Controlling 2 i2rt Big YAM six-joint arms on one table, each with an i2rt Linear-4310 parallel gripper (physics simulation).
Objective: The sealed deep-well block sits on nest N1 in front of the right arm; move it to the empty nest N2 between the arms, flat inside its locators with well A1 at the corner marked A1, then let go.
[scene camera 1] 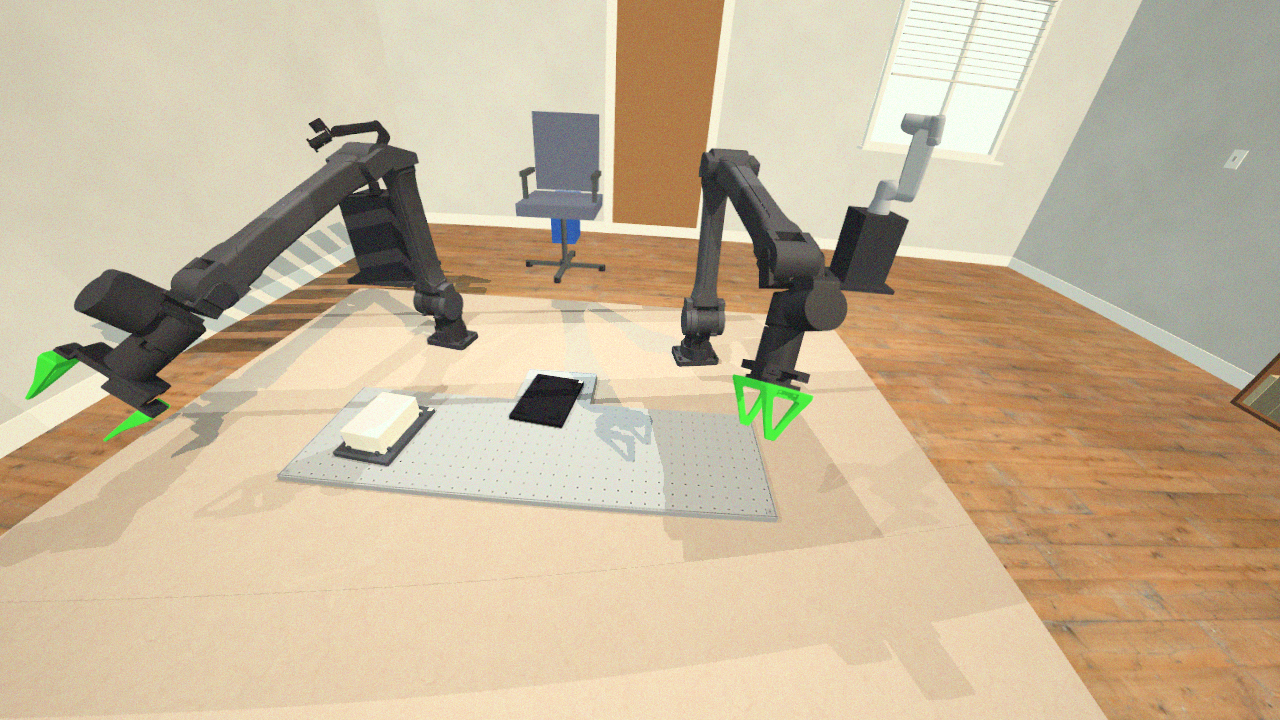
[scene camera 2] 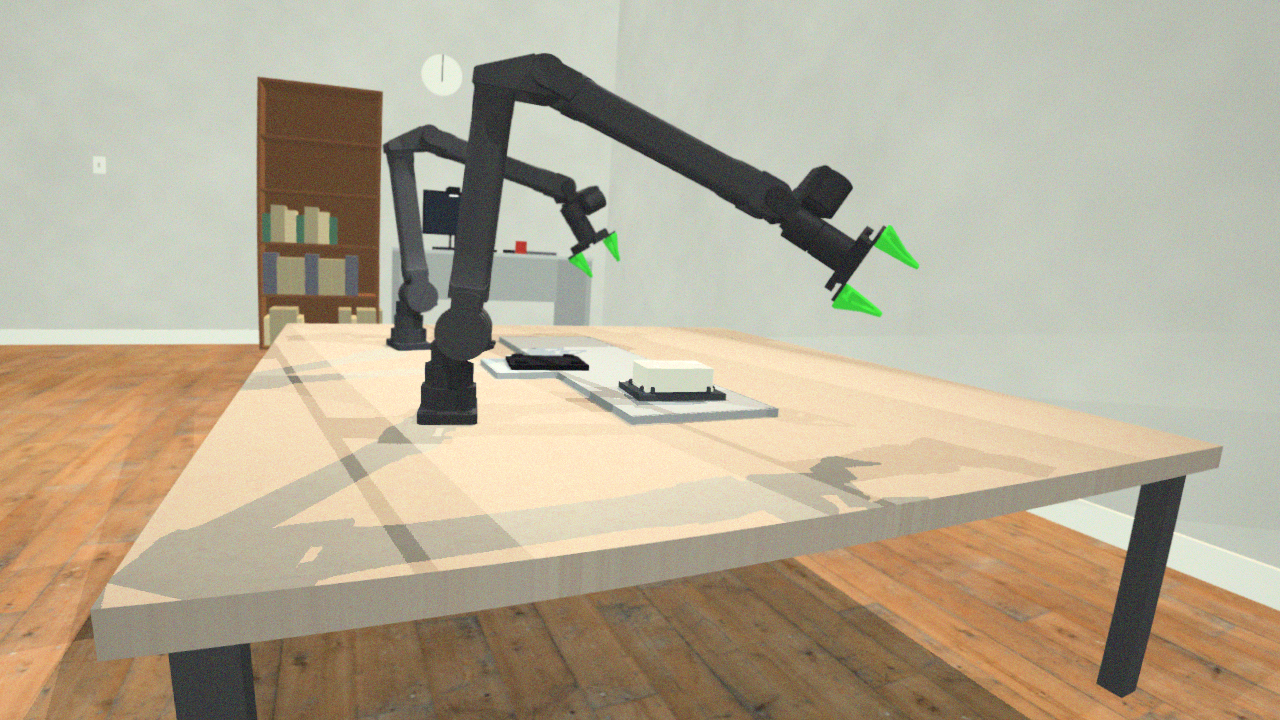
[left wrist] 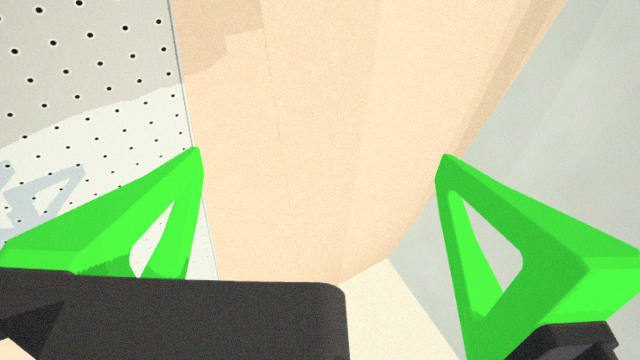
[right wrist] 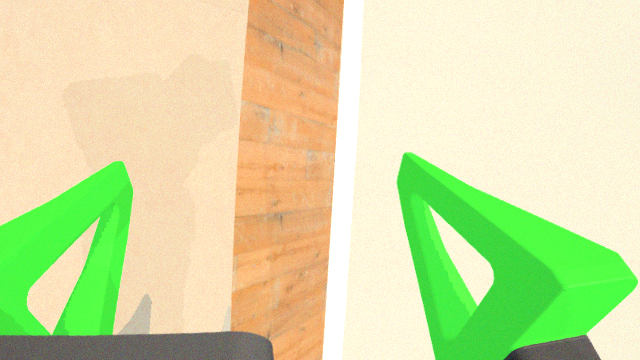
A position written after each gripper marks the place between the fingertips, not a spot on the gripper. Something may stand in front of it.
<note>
The left gripper [scene camera 1: 755,431] is open, with nothing in its grasp. The right gripper [scene camera 1: 68,419] is open and holds nothing. Further things: a white block [scene camera 1: 379,425] and a black nest [scene camera 2: 517,361].
The white block is seen too in scene camera 2 [scene camera 2: 666,376]. The left gripper is seen too in scene camera 2 [scene camera 2: 605,268] and in the left wrist view [left wrist: 322,162]. The right gripper shows as well in scene camera 2 [scene camera 2: 899,291] and in the right wrist view [right wrist: 266,170]. The left wrist view does not show the white block, which is hidden by the left gripper. The right wrist view does not show the white block: it is out of frame.
</note>
